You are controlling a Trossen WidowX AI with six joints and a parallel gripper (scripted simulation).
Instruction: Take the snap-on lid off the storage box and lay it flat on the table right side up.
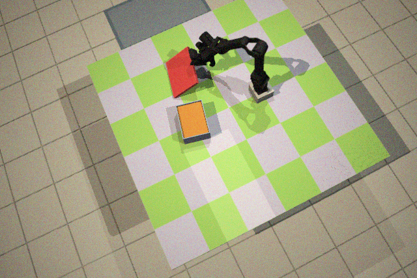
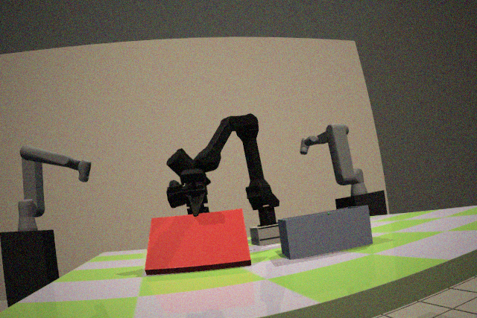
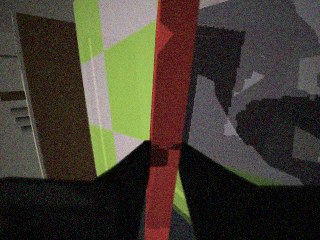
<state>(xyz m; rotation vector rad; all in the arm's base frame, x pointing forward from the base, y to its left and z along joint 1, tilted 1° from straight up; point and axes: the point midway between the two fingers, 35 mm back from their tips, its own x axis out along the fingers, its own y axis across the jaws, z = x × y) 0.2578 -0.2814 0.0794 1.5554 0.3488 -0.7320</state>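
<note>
My gripper tip is now 7 cm short of the red lid, 5 cm above it and 1 cm to the left of it. Round my gripper tip: grey storage box: 28 cm to the left, 14 cm ahead, 7 cm below.
</note>
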